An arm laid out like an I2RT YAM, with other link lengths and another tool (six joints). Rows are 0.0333 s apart.
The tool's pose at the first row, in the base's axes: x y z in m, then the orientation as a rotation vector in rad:
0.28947 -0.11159 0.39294 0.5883 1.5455 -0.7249
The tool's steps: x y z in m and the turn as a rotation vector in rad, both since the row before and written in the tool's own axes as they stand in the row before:
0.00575 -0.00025 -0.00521 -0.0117 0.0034 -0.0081
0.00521 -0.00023 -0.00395 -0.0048 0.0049 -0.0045
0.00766 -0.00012 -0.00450 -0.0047 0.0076 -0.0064
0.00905 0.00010 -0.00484 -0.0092 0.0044 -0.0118
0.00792 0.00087 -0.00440 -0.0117 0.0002 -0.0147
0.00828 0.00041 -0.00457 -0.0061 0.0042 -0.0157
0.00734 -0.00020 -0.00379 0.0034 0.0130 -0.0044
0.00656 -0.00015 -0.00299 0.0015 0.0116 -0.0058
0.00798 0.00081 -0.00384 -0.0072 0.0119 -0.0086
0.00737 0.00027 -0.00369 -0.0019 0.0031 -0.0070
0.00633 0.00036 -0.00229 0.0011 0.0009 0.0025
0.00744 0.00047 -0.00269 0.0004 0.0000 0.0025
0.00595 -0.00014 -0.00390 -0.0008 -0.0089 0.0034
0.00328 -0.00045 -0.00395 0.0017 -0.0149 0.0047
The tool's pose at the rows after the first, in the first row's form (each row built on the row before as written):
0.28520 -0.10817 0.38743 0.5751 1.5551 -0.7209
0.28178 -0.10569 0.38244 0.5704 1.5627 -0.7195
0.27773 -0.10286 0.37505 0.5655 1.5735 -0.7191
0.27334 -0.09971 0.36632 0.5518 1.5846 -0.7196
0.26983 -0.09636 0.35862 0.5322 1.5936 -0.7209
0.26569 -0.09334 0.35066 0.5176 1.6050 -0.7269
0.26170 -0.09132 0.34371 0.5224 1.6177 -0.7310
0.25837 -0.08972 0.33752 0.5241 1.6302 -0.7348
0.25478 -0.08690 0.32989 0.5175 1.6465 -0.7332
0.25091 -0.08452 0.32301 0.5120 1.6525 -0.7363
0.24824 -0.08303 0.31700 0.5152 1.6521 -0.7353
0.24515 -0.08123 0.30993 0.5175 1.6511 -0.7338
0.24112 -0.07890 0.30455 0.5157 1.6418 -0.7320
0.23740 -0.07662 0.30180 0.5140 1.6258 -0.7322

